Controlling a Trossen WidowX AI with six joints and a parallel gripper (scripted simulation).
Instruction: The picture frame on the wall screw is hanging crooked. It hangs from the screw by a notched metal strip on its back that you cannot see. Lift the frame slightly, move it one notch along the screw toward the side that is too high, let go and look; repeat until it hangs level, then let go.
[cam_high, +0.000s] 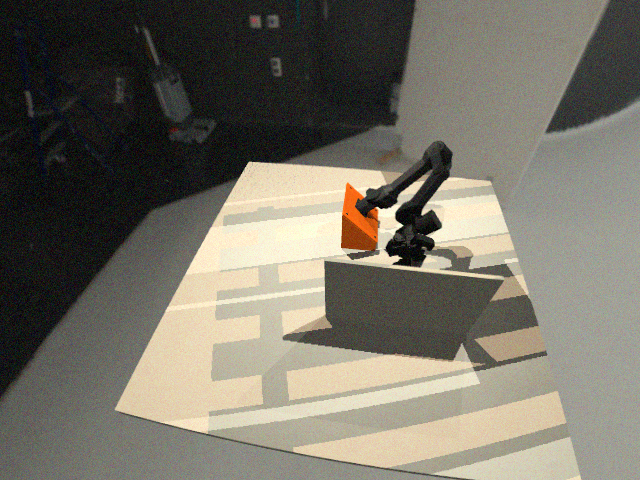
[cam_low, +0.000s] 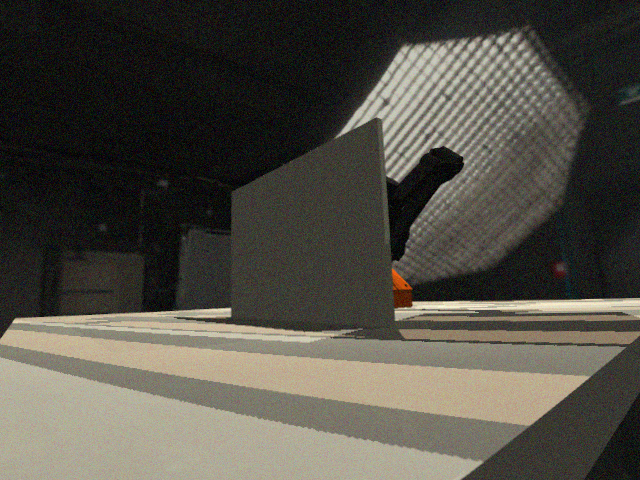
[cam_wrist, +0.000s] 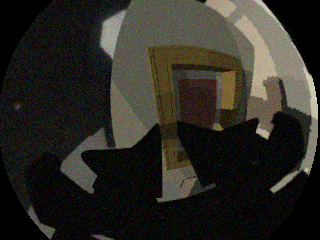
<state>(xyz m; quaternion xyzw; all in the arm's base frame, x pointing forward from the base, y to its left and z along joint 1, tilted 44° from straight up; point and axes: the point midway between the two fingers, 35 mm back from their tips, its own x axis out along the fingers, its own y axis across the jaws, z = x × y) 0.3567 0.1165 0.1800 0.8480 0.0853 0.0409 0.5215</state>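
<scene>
My gripper tip is now 5 cm above the picture frame, 2 cm to the left of it and 1 cm short of it. The rest, counted from my gripper tip: wall panel 7 cm below, 2 cm ahead, 1 cm to the right.
</scene>
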